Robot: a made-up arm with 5 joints. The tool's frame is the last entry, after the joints. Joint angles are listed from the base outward. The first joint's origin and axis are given. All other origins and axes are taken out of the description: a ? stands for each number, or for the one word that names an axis. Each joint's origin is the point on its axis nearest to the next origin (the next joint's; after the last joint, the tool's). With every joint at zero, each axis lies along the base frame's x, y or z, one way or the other. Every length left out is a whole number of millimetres.
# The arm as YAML. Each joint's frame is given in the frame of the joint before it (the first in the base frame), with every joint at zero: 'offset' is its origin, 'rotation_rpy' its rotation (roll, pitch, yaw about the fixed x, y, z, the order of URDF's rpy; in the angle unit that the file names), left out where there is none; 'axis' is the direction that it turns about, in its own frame. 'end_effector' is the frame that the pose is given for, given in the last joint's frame.
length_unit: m
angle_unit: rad
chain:
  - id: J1
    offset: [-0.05, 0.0, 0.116]
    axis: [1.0, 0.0, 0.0]
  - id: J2
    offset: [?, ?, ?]
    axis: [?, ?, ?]
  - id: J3
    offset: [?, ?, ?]
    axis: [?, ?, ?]
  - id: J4
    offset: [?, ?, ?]
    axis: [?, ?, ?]
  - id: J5
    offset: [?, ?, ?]
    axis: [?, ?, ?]
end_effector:
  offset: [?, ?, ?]
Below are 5 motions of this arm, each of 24 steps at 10 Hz.
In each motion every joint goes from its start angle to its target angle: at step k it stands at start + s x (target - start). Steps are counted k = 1, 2, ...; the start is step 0. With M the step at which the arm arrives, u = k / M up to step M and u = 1 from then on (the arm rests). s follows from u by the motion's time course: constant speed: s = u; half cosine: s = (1 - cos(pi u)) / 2; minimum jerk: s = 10 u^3 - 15 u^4 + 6 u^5.
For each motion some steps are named. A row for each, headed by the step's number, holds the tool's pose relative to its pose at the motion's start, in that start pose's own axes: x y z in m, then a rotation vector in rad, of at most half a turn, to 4 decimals.
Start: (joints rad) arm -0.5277 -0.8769 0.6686 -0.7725 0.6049
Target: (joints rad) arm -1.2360 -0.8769 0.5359 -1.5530 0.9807
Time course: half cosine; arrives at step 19
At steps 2, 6, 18, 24:
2: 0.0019 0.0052 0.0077 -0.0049 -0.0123 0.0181
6: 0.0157 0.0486 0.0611 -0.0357 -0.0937 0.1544
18: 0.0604 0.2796 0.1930 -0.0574 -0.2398 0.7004
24: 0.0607 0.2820 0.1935 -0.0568 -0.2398 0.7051

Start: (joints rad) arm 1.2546 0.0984 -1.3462 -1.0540 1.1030
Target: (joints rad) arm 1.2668 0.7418 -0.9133 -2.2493 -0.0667
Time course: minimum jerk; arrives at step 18
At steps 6, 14, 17, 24:
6: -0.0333 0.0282 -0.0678 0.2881 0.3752 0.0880
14: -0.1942 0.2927 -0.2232 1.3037 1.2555 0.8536
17: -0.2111 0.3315 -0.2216 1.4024 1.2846 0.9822
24: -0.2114 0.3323 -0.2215 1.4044 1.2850 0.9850

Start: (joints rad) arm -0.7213 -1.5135 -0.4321 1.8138 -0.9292
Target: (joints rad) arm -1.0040 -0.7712 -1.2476 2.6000 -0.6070
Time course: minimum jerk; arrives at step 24
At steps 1, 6, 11, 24:
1: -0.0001 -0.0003 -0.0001 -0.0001 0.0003 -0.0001
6: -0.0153 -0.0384 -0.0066 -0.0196 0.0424 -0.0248
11: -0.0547 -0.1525 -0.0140 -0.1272 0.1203 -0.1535
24: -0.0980 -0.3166 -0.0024 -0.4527 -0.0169 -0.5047

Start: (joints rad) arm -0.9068 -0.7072 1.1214 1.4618 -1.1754
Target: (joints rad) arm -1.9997 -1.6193 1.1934 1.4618 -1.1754
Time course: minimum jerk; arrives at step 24
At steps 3, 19, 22, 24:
3: -0.0015 -0.0017 0.0018 0.0117 -0.0134 -0.0154
19: -0.1317 -0.3048 0.1024 0.9508 -0.4652 -0.8072
22: -0.1453 -0.3377 0.0984 1.0265 -0.4690 -0.8466
24: -0.1465 -0.3405 0.0980 1.0331 -0.4692 -0.8498

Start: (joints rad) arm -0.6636 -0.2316 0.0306 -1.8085 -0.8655
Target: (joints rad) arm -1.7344 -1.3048 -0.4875 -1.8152 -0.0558
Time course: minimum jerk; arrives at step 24
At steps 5, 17, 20, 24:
5: -0.0058 -0.0191 -0.0076 0.0454 -0.0158 -0.0527
17: -0.1154 0.0901 0.1543 -0.1951 -0.1466 -0.9104
20: -0.0910 0.1536 0.2148 -0.3614 -0.1539 -0.9983
24: -0.0796 0.1745 0.2333 -0.4175 -0.1554 -1.0193

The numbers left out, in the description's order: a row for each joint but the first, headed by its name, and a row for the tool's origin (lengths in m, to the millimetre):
J2: xyz 0.0 -0.099 0.406, axis 0.0 0.0 1.0
J3: xyz 0.406 0.112 0.0, axis -1.0 0.0 0.0
J4: xyz 0.0 0.177 0.086, axis 0.0 0.0 -1.0
J5: xyz 0.086 -0.099 0.0, axis 0.0 -1.0 0.0
tool: xyz -0.025 0.0 0.077

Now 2 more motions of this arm.
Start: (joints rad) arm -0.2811 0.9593 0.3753 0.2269 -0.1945
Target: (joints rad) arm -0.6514 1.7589 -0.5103 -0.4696 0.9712
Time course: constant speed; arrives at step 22
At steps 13, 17, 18, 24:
13: -0.0883 0.1917 -0.0141 0.5723 -0.4653 0.8306
17: -0.1166 0.2404 -0.0326 0.8872 -0.5236 0.9702
18: -0.1242 0.2522 -0.0378 0.9736 -0.5300 0.9914
24: -0.1578 0.2980 -0.0595 1.3391 -0.5201 1.0112

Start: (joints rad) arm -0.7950 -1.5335 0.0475 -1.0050 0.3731
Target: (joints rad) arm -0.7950 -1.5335 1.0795 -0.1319 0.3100
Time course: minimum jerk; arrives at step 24
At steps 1, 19, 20, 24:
1: 0.0000 0.0000 -0.0001 -0.0006 0.0006 -0.0004
19: -0.0553 0.0499 -0.1221 -1.0279 0.6095 -0.4322
20: -0.0581 0.0516 -0.1253 -1.0660 0.6181 -0.4396
24: -0.0616 0.0536 -0.1292 -1.1130 0.6275 -0.4479

